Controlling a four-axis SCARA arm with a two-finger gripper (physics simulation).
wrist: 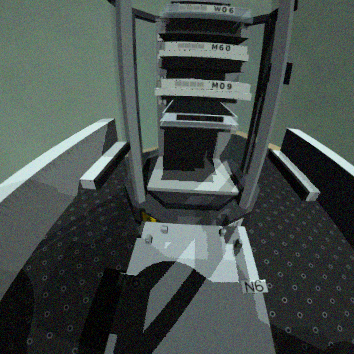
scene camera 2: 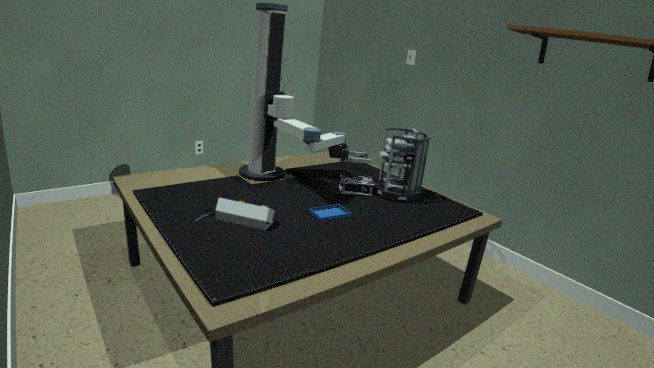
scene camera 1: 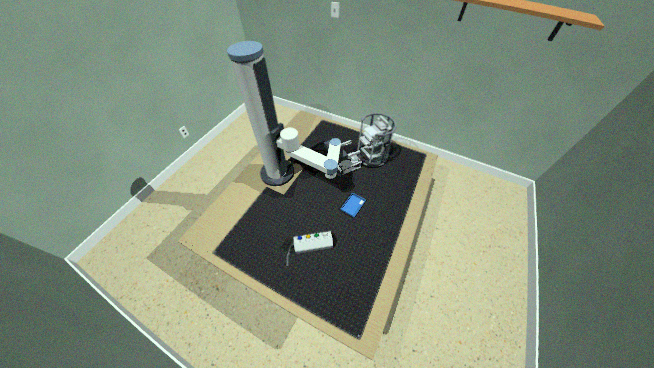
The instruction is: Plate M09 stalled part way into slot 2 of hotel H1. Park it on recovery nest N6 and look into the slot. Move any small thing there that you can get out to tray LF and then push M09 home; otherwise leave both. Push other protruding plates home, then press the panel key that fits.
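Places are measured from the arm's base along level axes (x up, y back, z right), in centimetres.
Where they show: gripper, fingertip midpoint: (wrist: 200, 135) (scene camera 2: 369, 158) (scene camera 1: 355, 146); arm's base at its link origin: (scene camera 2: 261, 173) (scene camera 1: 277, 172).
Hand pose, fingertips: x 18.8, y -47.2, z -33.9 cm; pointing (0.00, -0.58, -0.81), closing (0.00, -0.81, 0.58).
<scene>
Each offset is from my fingertips to the top centre of the thing. "spot": to the spot under its first point.
My gripper (scene camera 1: 355, 149) (scene camera 2: 369, 156) (wrist: 200, 135) is open and empty, its fingers partly closed but well apart, level with the lower part of hotel H1 (scene camera 1: 361, 139) (scene camera 2: 425, 162) (wrist: 129, 100) and in front of it. In the wrist view, plate M09 {dx +3.2, dy -7.2, dz -9.5 cm} (wrist: 200, 87) is in the hotel below plate M60 {dx +6.8, dy -8.6, dz -11.4 cm} (wrist: 200, 50), with plate W06 {dx +10.3, dy -8.7, dz -11.4 cm} (wrist: 200, 10) above. M09's front looks slightly wider than M60's. The inside of its slot is hidden. Nest N6 {dx -10.6, dy +2.6, dz +4.3 cm} (scene camera 1: 350, 165) (scene camera 2: 357, 181) (wrist: 230, 320) holds no plate. Blue tray LF {dx -15.8, dy -15.1, dz +35.0 cm} (scene camera 1: 352, 206) (scene camera 2: 330, 213) lies on the mat.
The panel {dx -9.2, dy -4.7, dz +70.8 cm} (scene camera 1: 313, 243) (scene camera 2: 245, 213) has a blue key {dx -10.1, dy +2.6, dz +73.5 cm} (scene camera 1: 299, 238), a yellow key {dx -10.1, dy -1.3, dz +70.5 cm} (scene camera 1: 308, 236), a green key {dx -10.1, dy -5.3, dz +67.5 cm} (scene camera 1: 316, 235) and a white key {dx -10.1, dy -9.3, dz +64.5 cm} (scene camera 1: 325, 234). The arm's column (scene camera 1: 257, 115) (scene camera 2: 261, 100) stands left of the hotel. Hotel posts flank the plates. A yellow mark {spot: dx -14.3, dy +1.1, dz -8.3 cm} (wrist: 148, 217) is at the hotel's base.
</scene>
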